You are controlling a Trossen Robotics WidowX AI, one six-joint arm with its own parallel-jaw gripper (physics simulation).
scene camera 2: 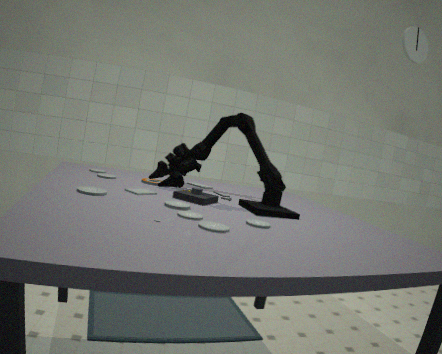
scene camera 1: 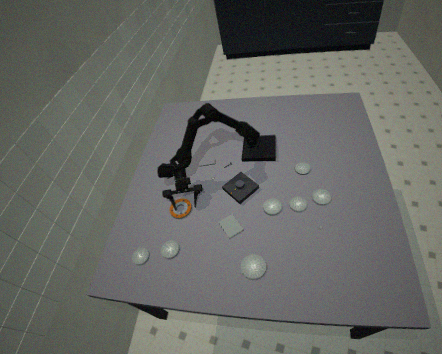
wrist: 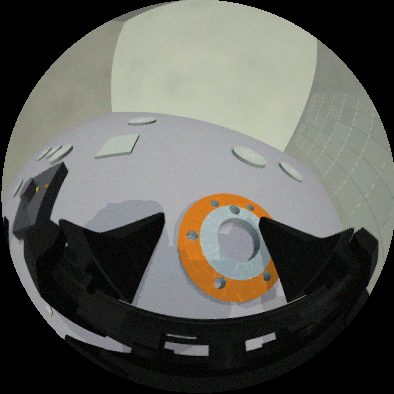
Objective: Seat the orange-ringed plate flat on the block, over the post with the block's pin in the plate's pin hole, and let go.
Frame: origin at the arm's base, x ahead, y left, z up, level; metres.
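Where they show: gripper, between the fingertips: (scene camera 2: 153,181) (scene camera 1: 185,208) (wrist: 213,219); arm's base, origin of its link: (scene camera 2: 270,205) (scene camera 1: 252,143).
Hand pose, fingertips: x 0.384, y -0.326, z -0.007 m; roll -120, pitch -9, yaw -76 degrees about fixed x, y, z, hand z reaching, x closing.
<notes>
Things, the pixels of their top centre, and the offset from my fingertips.
- orange-ringed plate, centre of its top: (wrist: 239,237) (scene camera 2: 153,180) (scene camera 1: 180,207) 0.008 m back, 0.027 m right, 0.001 m down
- dark block, centre of its top: (scene camera 2: 197,188) (scene camera 1: 239,183) 0.102 m back, 0.259 m left, 0.032 m up
- pale square tile, centre of its top: (wrist: 118,142) (scene camera 2: 140,190) (scene camera 1: 230,225) 0.096 m ahead, 0.215 m left, 0.006 m down
The orange-ringed plate (scene camera 1: 181,216) (scene camera 2: 145,180) (wrist: 192,260) lies flat on the table, with a pale inner ring and a large centre hole. Its fingertip-side edge is partly hidden by the right finger in the wrist view. My gripper (scene camera 1: 185,207) (scene camera 2: 155,181) (wrist: 213,219) is open and empty, low at the plate; the plate sits off-centre toward the right finger, and the left finger is clear of it. The dark block (scene camera 1: 241,196) (scene camera 2: 195,199) (wrist: 44,202) stands apart, with its round post (scene camera 1: 240,184) (scene camera 2: 197,190) uncovered. Small yellow and orange marks show on its top; I cannot tell which is the pin.
A pale square tile (scene camera 1: 231,226) (scene camera 2: 140,191) (wrist: 118,146) lies near the block. Several pale discs lie around, including a large one (scene camera 1: 253,266) (scene camera 2: 92,191) and one (scene camera 1: 170,249) (wrist: 249,156) beyond the plate. Thin dark pieces (scene camera 1: 228,164) lie between block and arm.
</notes>
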